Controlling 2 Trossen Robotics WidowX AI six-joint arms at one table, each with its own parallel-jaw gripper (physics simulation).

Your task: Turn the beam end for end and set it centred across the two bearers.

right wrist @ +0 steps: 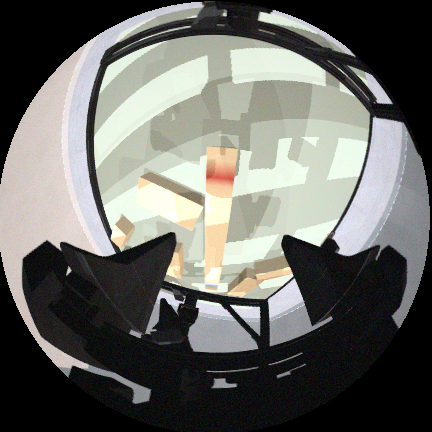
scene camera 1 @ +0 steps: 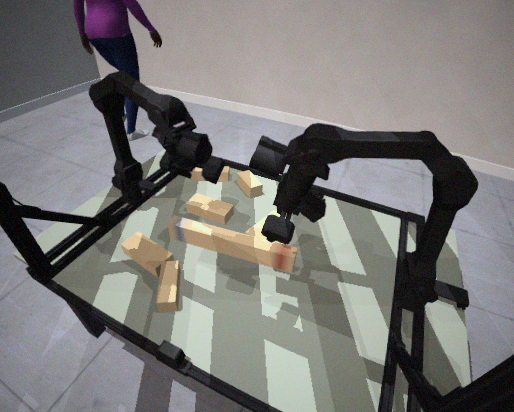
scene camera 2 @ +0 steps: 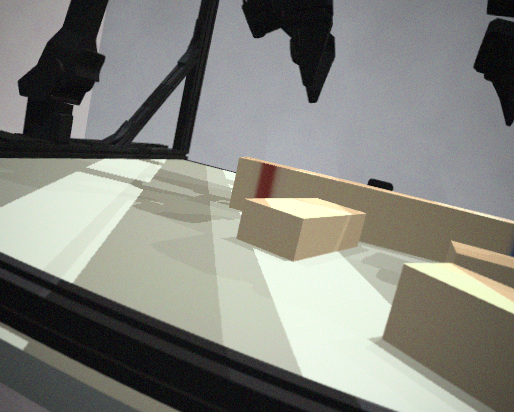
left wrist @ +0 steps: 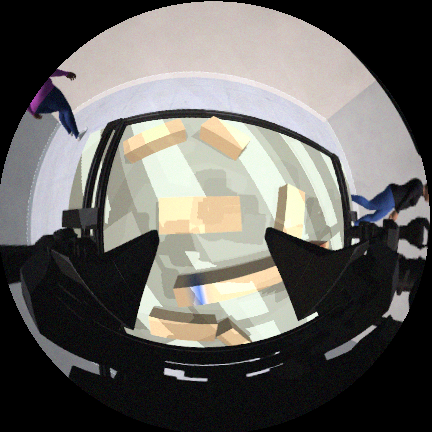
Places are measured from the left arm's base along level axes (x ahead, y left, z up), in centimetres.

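Pixels of known places: left gripper, fingertip midpoint: (right wrist: 165, 301) (scene camera 1: 203, 179) (left wrist: 212, 234); right gripper, fingertip midpoint: (right wrist: 231, 239) (scene camera 2: 310, 95); left arm's base at its link origin: (right wrist: 191, 295) (scene camera 1: 132, 197) (left wrist: 89, 248); right arm's base at its link origin: (scene camera 1: 409, 300) (scene camera 2: 44, 140) (left wrist: 349, 231).
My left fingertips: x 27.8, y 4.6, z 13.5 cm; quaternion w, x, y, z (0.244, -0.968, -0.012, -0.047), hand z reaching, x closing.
Observation:
For each thing: its top centre in the pictures, then the offset to it from my left fingertips.
- long wooden beam at its top centre: (scene camera 2: 394, 192) (right wrist: 213, 252) (left wrist: 278, 273) (scene camera 1: 229, 235) dx +13.6, dy -8.6, dz -9.1 cm
- wide block at its top centre: (left wrist: 199, 213) (right wrist: 169, 264) (scene camera 1: 209, 204) dx -0.5, dy +3.0, dz -11.6 cm
The long wooden beam (scene camera 1: 225, 241) (scene camera 2: 400, 215) (left wrist: 240, 285) (right wrist: 217, 215) lies on the table, off any block as far as shows. Its red band is at the right end in scene camera 1, its blue band at the left end. Several plain blocks lie around it; which two are the bearers I cannot tell. One block (scene camera 1: 265, 223) (scene camera 2: 270, 230) (left wrist: 291, 207) (right wrist: 170, 202) lies close beside the beam. My right gripper (scene camera 2: 313, 99) (right wrist: 231, 239) is open and empty, raised above the beam. My left gripper (scene camera 2: 509, 122) (left wrist: 212, 234) is open and empty, raised on the blue-banded side.
A wide block (scene camera 1: 210, 207) (left wrist: 200, 215) lies behind the beam's blue-banded half. Two blocks (scene camera 1: 147, 252) (scene camera 1: 168, 286) lie at the front left, close together. Another block (scene camera 1: 249, 184) (left wrist: 225, 137) lies farther back. A black frame (scene camera 1: 125, 337) runs around the table.

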